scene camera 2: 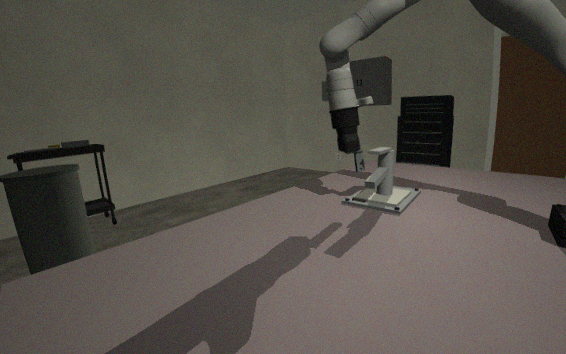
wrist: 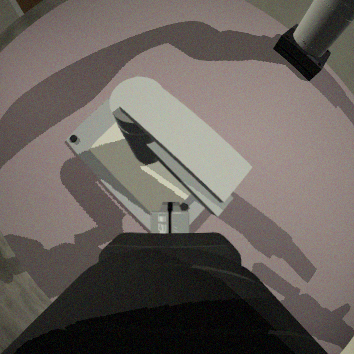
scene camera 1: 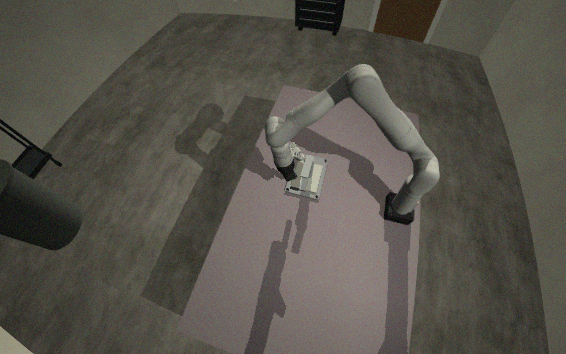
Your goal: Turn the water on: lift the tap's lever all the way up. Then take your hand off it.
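Seen in the pictures: gripper, fingertip midpoint: (scene camera 2: pixel 360 171) (wrist: pixel 170 212) (scene camera 1: pixel 294 177); arm's base at its link origin: (wrist: pixel 307 43) (scene camera 1: pixel 401 205).
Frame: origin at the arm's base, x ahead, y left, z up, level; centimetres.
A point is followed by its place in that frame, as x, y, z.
The tap's lever (scene camera 1: pixel 307 166) @(46.0, -8.2, 9.8) (scene camera 2: pixel 381 150) @(45.3, -4.6, 9.8) (wrist: pixel 180 135) @(46.6, -7.9, 9.8) is a flat pale bar on top of the round column (scene camera 2: pixel 385 172) @(44.8, -8.5, 3.0). It looks about level. The spout (scene camera 2: pixel 376 177) @(46.1, -3.4, 2.5) reaches out below it. The tap stands on a grey base plate (scene camera 1: pixel 323 172) @(37.7, -15.4, -5.0) (scene camera 2: pixel 407 201) @(38.2, -9.1, -5.0) (wrist: pixel 92 124) @(47.8, -23.2, -5.0) with dark bolts at its corners. My gripper (scene camera 2: pixel 360 170) @(51.2, -5.1, 3.5) (wrist: pixel 170 212) @(51.2, -5.1, 3.5) is shut and empty. Its fingertips are beside the tap, lower than the lever in the second scene view, and look apart from it in the wrist view. In the first scene view the fingertips are hard to make out.
The tap's plate lies on a pink mat (scene camera 1: pixel 350 280) @(21.2, 35.3, -5.8) (scene camera 2: pixel 400 285) @(33.4, 30.4, -5.8) (wrist: pixel 200 100) @(33.1, -11.6, -5.8). The arm's black base (scene camera 1: pixel 399 209) @(2.6, 3.8, 3.6) (scene camera 2: pixel 559 225) @(6.3, 2.8, -2.3) (wrist: pixel 301 54) @(5.9, -0.1, -1.3) stands on the same mat. A grey barrel (scene camera 1: pixel 37 210) (scene camera 2: pixel 50 220) and a dark cart (scene camera 2: pixel 60 151) stand off to the left.
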